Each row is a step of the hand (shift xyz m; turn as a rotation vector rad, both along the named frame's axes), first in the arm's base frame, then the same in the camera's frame.
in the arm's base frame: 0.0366 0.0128 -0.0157 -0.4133 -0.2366 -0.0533
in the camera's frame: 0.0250 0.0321 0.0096 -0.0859 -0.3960 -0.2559
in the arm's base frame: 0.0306 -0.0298 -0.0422 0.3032 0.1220 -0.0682
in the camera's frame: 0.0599 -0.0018 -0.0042 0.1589 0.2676 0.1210
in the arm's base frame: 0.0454 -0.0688 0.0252 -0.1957 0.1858 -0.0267
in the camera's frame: 0.0430 -0.0403 0.0629 -0.1851 0.0644 -0.1874
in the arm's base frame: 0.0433 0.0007 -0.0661 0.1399 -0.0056 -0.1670
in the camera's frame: 0.0680 0.0349 -0.0200 0.1928 0.0972 -0.0292
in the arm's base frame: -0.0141 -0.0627 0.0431 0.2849 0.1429 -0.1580
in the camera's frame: -0.0059 -0.0683 0.0359 0.1974 0.2934 0.0392
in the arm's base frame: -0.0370 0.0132 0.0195 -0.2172 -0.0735 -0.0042
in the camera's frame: -0.0405 -0.0111 -0.0128 -0.0856 -0.1697 -0.1283
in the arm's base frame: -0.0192 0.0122 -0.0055 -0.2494 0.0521 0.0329
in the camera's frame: -0.0133 0.0018 -0.0192 -0.1898 -0.0868 -0.1498
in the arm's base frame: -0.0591 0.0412 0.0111 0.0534 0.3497 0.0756
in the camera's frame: -0.0612 0.0032 -0.0394 -0.1900 0.3076 0.0131
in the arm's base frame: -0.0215 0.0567 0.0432 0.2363 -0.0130 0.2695
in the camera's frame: -0.0685 0.0289 0.0050 -0.0361 0.0551 0.3526
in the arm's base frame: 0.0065 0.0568 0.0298 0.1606 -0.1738 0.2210
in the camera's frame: -0.0436 0.0455 0.0135 0.0311 -0.1092 0.3032
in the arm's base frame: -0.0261 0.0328 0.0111 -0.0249 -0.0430 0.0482
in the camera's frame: -0.0383 0.0125 -0.0161 -0.0250 -0.0580 0.0283
